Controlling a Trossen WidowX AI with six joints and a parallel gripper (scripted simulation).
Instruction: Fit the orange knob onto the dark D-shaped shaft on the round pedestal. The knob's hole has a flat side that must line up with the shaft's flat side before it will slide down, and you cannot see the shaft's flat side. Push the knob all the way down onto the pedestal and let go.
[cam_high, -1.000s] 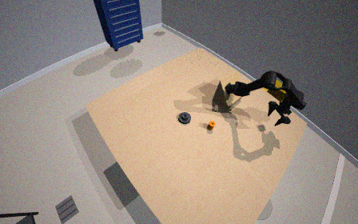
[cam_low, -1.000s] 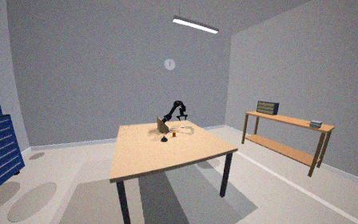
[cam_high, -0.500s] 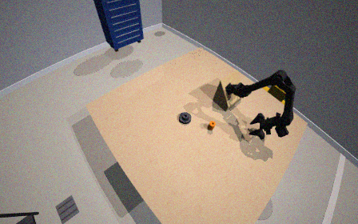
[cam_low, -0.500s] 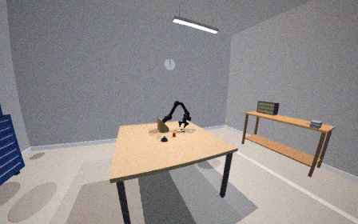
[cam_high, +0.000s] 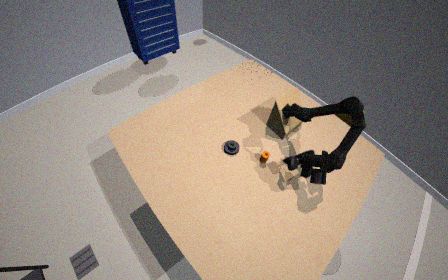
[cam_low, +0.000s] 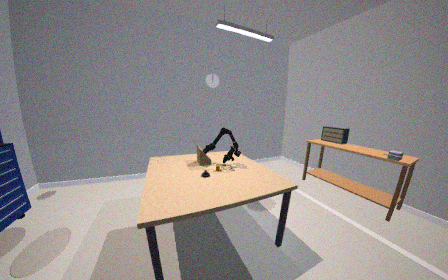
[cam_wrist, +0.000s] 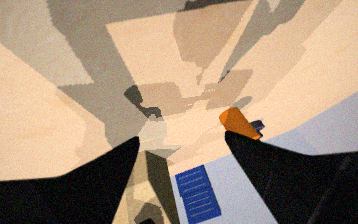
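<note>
My gripper tip is 10 cm to the left of the orange knob, 8 cm short of it and 2 cm above it. From my gripper tip the other things lie so: pedestal (27 cm to the right, 15 cm ahead, 2 cm below).
</note>
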